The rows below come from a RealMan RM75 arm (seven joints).
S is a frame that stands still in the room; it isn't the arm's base.
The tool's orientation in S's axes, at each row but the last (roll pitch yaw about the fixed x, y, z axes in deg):
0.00, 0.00, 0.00
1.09, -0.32, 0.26
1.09, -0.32, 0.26
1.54, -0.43, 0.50
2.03, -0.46, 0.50
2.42, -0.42, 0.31
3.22, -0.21, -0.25
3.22, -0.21, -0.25
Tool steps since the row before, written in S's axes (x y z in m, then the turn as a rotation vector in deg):
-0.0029, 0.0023, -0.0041, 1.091, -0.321, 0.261
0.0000, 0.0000, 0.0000, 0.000, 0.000, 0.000
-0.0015, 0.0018, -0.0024, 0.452, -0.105, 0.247
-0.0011, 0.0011, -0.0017, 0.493, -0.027, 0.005
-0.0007, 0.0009, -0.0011, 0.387, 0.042, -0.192
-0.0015, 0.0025, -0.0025, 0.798, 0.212, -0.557
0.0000, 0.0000, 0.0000, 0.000, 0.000, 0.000
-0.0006, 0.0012, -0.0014, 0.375, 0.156, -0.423
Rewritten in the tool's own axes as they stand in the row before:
-0.0029, 0.0023, -0.0041, 1.091, -0.321, 0.261
0.0000, 0.0000, 0.0000, 0.000, 0.000, 0.000
-0.0015, 0.0018, -0.0024, 0.453, -0.102, 0.246
-0.0011, 0.0011, -0.0017, 0.493, -0.031, 0.002
-0.0007, 0.0009, -0.0011, 0.386, 0.032, -0.196
-0.0015, 0.0024, -0.0026, 0.795, 0.184, -0.571
0.0000, 0.0000, 0.0000, 0.000, 0.000, 0.000
-0.0006, 0.0011, -0.0015, 0.373, 0.134, -0.433

